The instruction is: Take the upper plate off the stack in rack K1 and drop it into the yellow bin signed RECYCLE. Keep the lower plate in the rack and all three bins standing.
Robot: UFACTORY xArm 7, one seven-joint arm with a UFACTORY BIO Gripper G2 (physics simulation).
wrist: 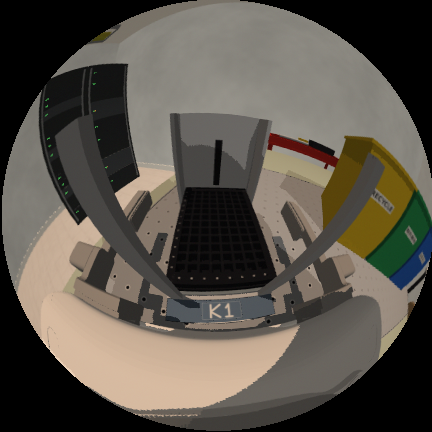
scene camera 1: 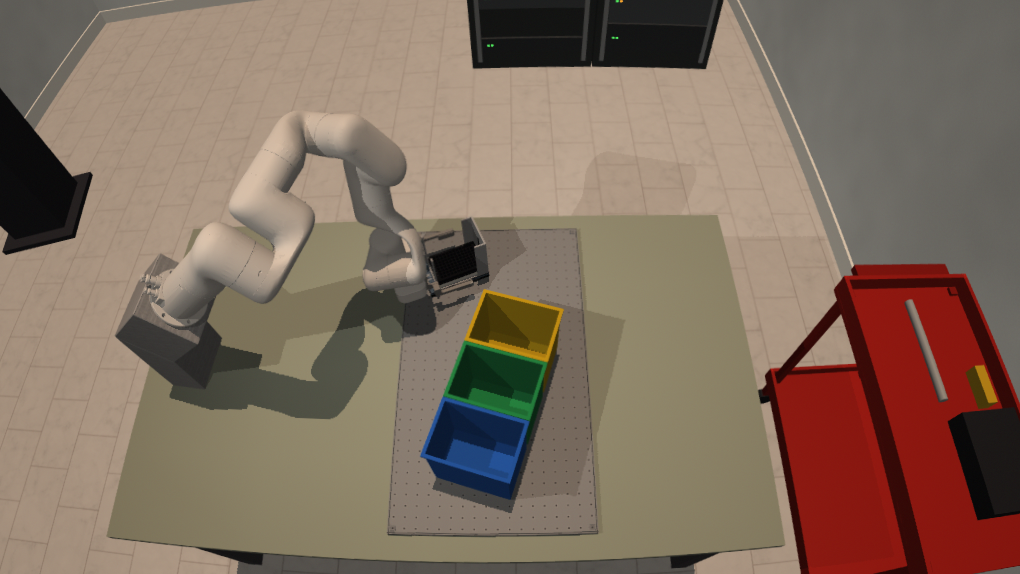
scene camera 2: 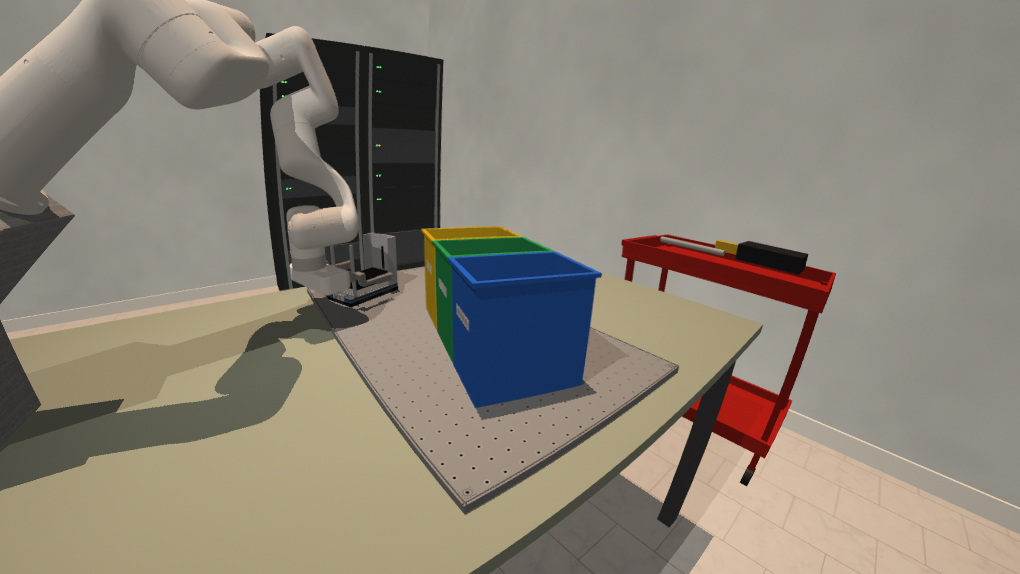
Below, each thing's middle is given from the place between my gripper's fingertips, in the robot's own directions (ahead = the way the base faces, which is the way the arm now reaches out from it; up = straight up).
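Scene:
The black plate (scene camera 1: 460,261) sits 2 cm behind my hand and 2 cm below it. Counting from that same hand, I find the yellow bin (scene camera 1: 515,325) 7 cm ahead, 28 cm to the right of it and 3 cm above. The green bin (scene camera 1: 507,383) is 1 cm ahead of my hand, 3 cm above it and 40 cm to the right of it, while the blue bin (scene camera 2: 521,322) is 51 cm to the right of my hand, 3 cm above it and 5 cm behind it.

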